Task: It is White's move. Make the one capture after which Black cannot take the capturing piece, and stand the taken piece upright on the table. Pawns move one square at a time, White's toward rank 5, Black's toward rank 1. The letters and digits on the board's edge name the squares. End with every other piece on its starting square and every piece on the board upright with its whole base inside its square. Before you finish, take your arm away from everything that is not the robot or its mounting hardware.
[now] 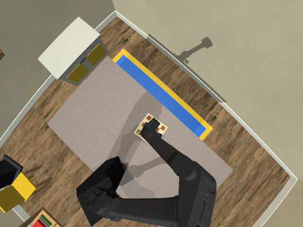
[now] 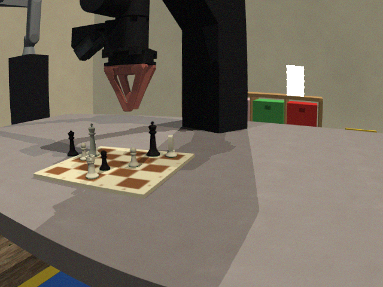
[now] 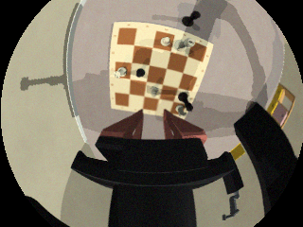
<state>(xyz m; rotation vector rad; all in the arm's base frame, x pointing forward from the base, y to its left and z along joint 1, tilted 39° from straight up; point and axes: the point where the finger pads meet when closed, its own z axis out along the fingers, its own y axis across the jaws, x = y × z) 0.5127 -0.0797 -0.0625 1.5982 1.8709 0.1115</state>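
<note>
Now: hand 100 mm above the chessboard, 40 mm to the left of it and 10 mm past it. From my hand the other things lie so: black pawn (90 mm below, 40 mm to the right, 30 mm ahead); white rook (90 mm below, 70 mm ahead, 40 mm to the right); tall black piece (70 mm below, 70 mm behind, 10 mm to the left).
</note>
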